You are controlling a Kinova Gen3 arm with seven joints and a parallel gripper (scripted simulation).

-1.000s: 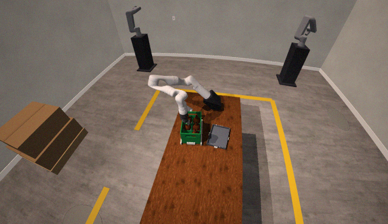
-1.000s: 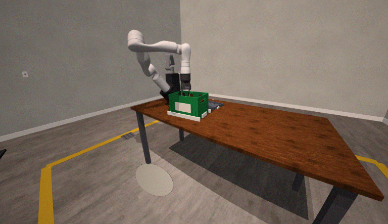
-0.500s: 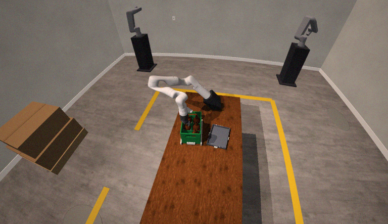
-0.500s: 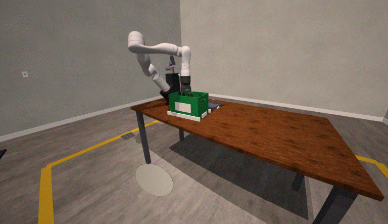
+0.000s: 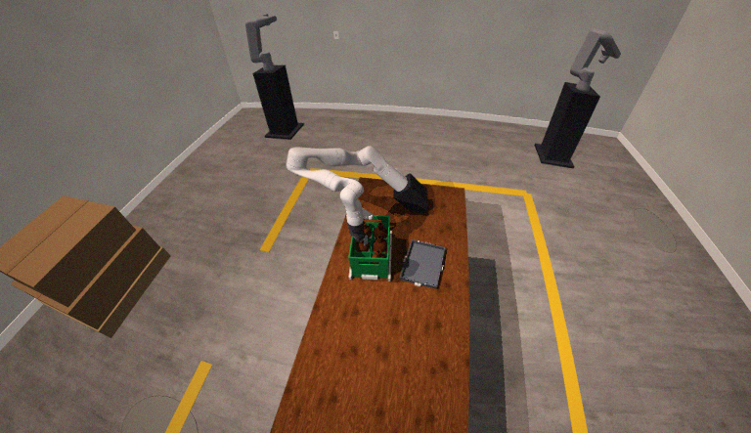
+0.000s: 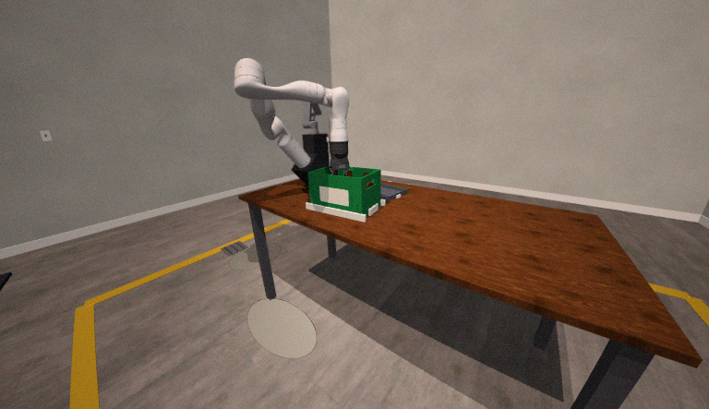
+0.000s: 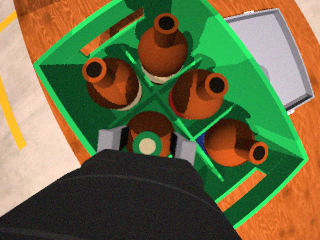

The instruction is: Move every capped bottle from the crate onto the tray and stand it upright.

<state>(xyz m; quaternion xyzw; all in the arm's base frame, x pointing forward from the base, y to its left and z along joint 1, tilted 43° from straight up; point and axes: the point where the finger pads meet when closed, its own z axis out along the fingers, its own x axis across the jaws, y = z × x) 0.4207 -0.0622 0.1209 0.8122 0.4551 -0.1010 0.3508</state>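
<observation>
Now: hand 60 mm above the capped bottle. The rest, counted from my hand: green crate 70 mm below, 40 mm to the left, 10 mm behind; then grey tray 320 mm to the left, 140 mm below, 10 mm behind.
</observation>
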